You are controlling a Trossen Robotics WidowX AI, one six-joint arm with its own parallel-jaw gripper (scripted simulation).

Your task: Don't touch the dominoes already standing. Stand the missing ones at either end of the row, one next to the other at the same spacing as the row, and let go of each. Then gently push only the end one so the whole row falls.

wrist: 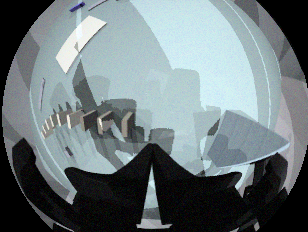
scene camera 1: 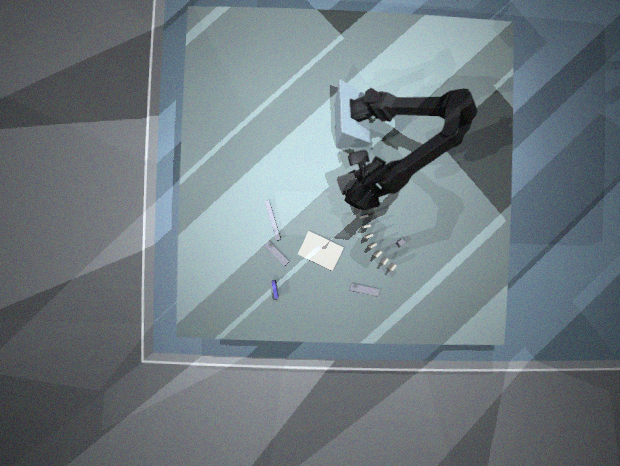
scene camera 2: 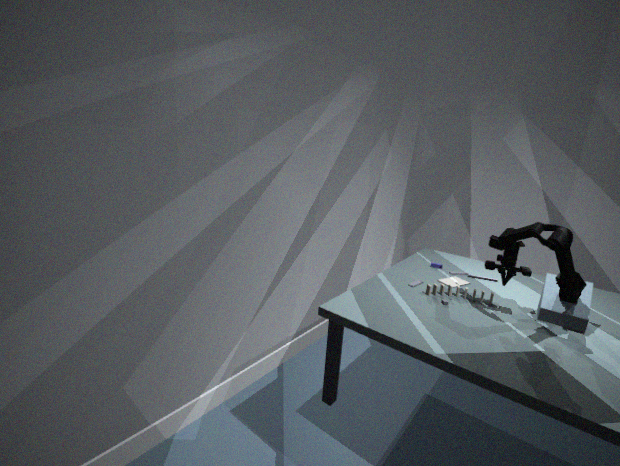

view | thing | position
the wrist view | gripper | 152, 147
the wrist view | cream pad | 89, 27
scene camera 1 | gripper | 359, 184
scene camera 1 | cream pad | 315, 248
